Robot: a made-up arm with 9 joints.
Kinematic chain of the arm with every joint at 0, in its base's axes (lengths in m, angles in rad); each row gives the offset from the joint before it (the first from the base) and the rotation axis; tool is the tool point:
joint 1: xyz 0 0 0.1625 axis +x
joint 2: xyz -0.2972 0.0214 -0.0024 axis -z
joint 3: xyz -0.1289 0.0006 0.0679 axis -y
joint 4: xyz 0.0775 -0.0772 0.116 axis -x
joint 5: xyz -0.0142 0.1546 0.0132 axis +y
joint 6: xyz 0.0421 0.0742 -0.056 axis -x
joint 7: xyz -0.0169 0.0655 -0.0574 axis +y
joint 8: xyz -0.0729 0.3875 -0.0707 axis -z
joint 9: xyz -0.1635 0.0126 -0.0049 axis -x
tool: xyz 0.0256 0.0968 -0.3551
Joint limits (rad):
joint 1: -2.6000..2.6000
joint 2: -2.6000..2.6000
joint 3: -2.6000..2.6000
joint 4: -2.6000..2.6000
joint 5: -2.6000..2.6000
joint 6: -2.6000..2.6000
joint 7: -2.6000..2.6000
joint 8: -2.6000..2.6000
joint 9: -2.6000..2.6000
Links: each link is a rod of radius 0.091 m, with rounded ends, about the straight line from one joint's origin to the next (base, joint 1, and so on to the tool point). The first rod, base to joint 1, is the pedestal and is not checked.
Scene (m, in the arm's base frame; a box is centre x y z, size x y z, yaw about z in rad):
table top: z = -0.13
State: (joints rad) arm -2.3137 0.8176 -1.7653 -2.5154 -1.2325 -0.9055 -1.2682 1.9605 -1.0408
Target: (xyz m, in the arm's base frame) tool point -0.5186 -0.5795 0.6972
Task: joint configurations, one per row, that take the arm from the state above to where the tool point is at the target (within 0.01 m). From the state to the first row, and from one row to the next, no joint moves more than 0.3 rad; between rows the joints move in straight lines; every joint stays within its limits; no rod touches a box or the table.
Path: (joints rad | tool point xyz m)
1: -2.0304 0.7711 -1.8760 -2.3212 -1.0693 -0.7416 -1.1193 2.0046 -0.9216 | -0.8066 0.2995 0.5896
2: -1.7470 0.7246 -1.9868 -2.1271 -0.9062 -0.5777 -0.9704 2.0488 -0.8024 | -0.6973 -0.0965 0.8249
3: -1.4637 0.6781 -2.0975 -1.9329 -0.7430 -0.4138 -0.8215 2.0929 -0.6832 | -0.5186 -0.5795 0.6972

